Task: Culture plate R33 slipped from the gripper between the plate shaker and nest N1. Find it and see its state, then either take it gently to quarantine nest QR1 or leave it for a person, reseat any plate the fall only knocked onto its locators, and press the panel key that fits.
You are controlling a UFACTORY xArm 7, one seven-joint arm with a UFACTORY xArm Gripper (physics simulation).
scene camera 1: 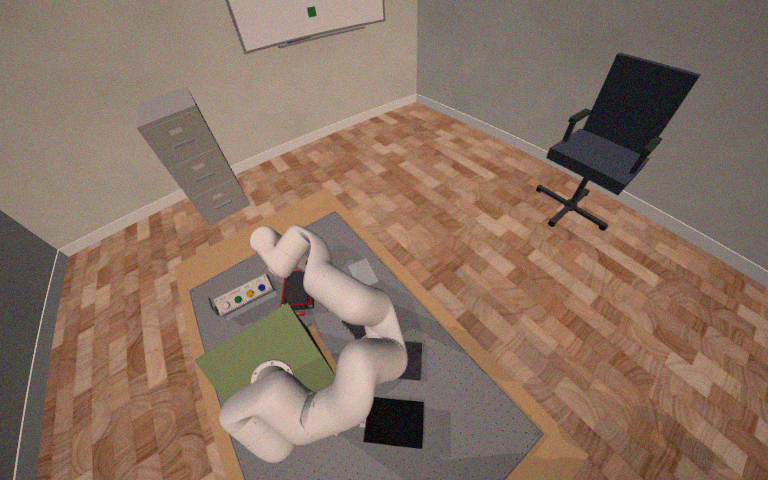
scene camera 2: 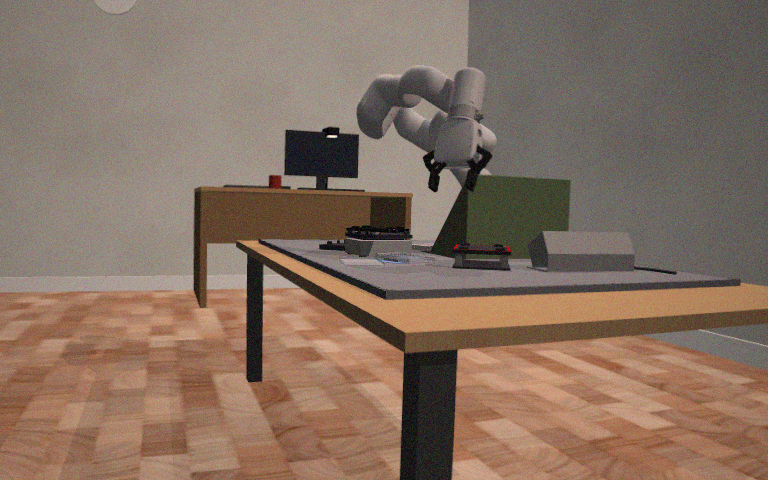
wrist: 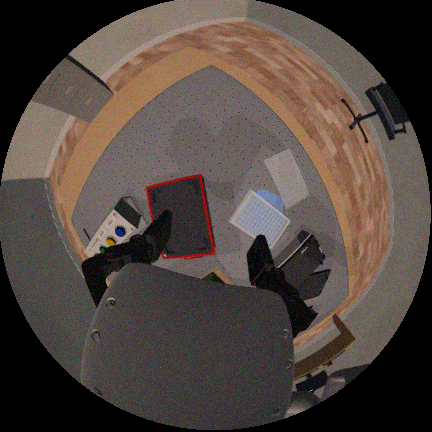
Observation:
My gripper (scene camera 2: 450,189) is open, with nothing in its grasp. Also in view: a pale well plate (wrist: 254,215). Also in view: a flat pale lid (wrist: 283,167), a button box (wrist: 124,219), a dark shaker station (wrist: 298,259) and a red-rimmed quarantine nest (wrist: 190,224).
My gripper shows as well in the wrist view (wrist: 212,234). Scene camera 1 does not show the pale well plate, which is hidden by my arm.

